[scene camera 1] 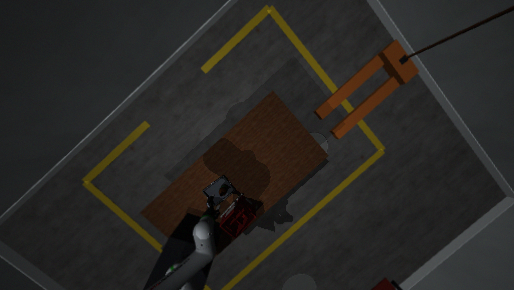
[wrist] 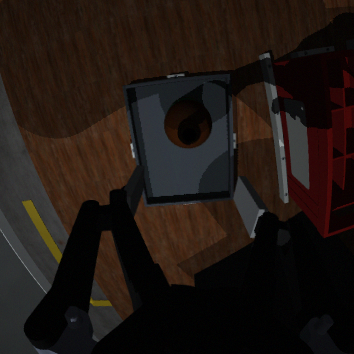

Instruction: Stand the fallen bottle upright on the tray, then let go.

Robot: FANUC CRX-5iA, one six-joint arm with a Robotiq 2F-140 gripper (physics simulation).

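Places are measured from the arm's base along level axes (x ahead, y left, z up), in centimetres.
Pixels of known places: gripper, fingertip midpoint: (scene camera 1: 216, 200) (wrist: 190, 182).
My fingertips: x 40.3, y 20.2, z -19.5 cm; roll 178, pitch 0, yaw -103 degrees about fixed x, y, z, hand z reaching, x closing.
Behind a point stands the place of what it marks.
The bottle (scene camera 1: 223, 189) @(z -30.3, x 46.4, y 21.5 cm) (wrist: 188, 124) @(z -25.5, x 45.1, y 19.7 cm) is brown and stands upright in the grey tray (scene camera 1: 212, 192) @(z -40.9, x 32.1, y 23.4 cm) (wrist: 167, 175) @(z -40.9, x 31.9, y 25.1 cm). In the wrist view it shows end-on as a round brown shape with a dark neck, in the upper middle of the tray and apart from its walls. Its lower part is hidden beneath it. My gripper (wrist: 190, 182) @(z -19.5, x 40.3, y 20.2 cm) is open and empty. Its two fingers are spread wide near the lower corners of the tray in the wrist view, apart from the bottle. In the scene view the fingers are too small and dark to judge.
A red crate (scene camera 1: 238, 217) @(z -38.3, x 36.9, y -11.5 cm) (wrist: 317, 175) @(z -26.9, x 35.6, y 0.8 cm) stands close beside the tray on the brown table (scene camera 1: 280, 130) @(z -41.4, x 120.6, y 31.2 cm) (wrist: 75, 175) @(z -41.4, x 34.0, y 46.2 cm). An orange fork-shaped object (scene camera 1: 350, 85) is on the floor beyond the table's far end. Yellow floor lines (scene camera 1: 300, 47) surround the table.
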